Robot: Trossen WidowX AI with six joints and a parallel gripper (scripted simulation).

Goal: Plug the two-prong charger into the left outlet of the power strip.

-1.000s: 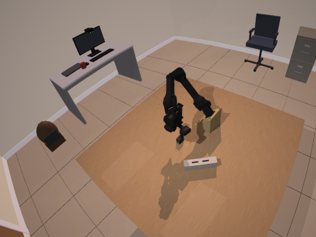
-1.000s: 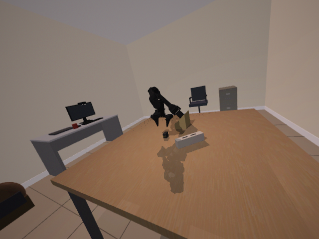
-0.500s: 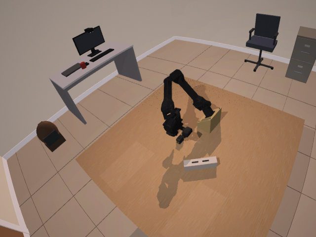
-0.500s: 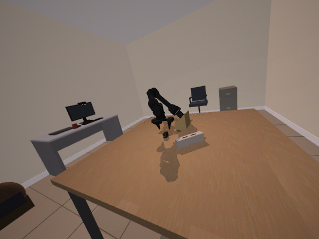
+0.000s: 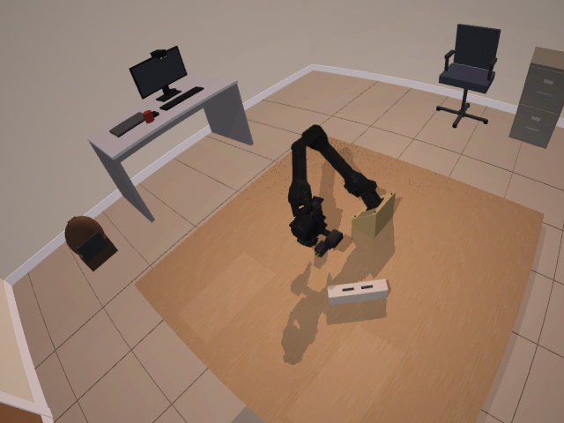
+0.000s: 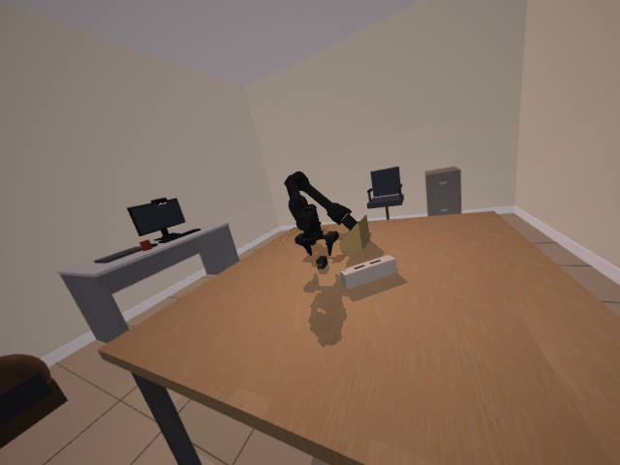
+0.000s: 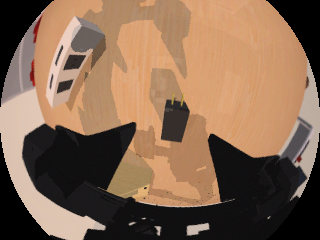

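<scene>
Right now my gripper tip is 30 mm above the two-prong charger and 10 mm short of it.
</scene>
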